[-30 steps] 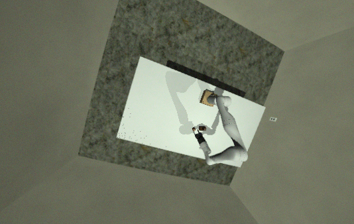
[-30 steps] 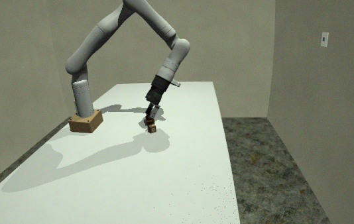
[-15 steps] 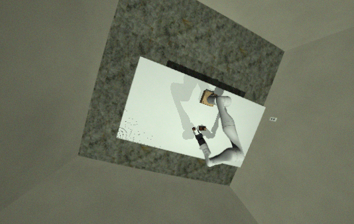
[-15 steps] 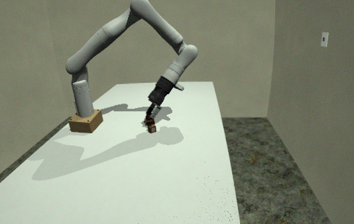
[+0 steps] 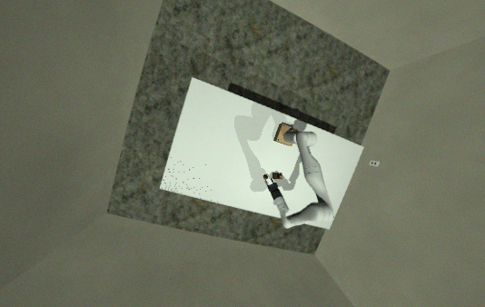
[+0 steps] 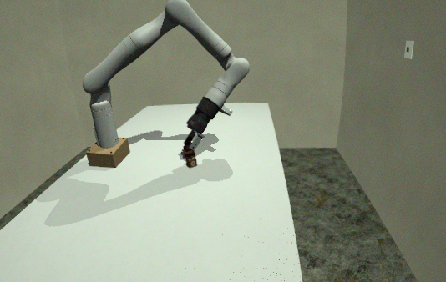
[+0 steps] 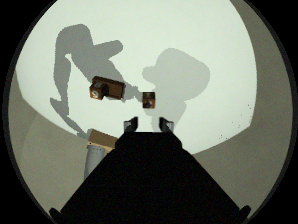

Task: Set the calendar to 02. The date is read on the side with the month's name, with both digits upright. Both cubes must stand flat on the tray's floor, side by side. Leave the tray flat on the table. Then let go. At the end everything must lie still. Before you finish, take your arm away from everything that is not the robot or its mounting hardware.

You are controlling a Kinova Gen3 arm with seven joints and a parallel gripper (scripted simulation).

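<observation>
The brown calendar cube is 10 mm behind my hand and 80 mm below it. Also, from my hand: brown tray: 40 mm behind, 100 mm to the left, 80 mm below.
</observation>
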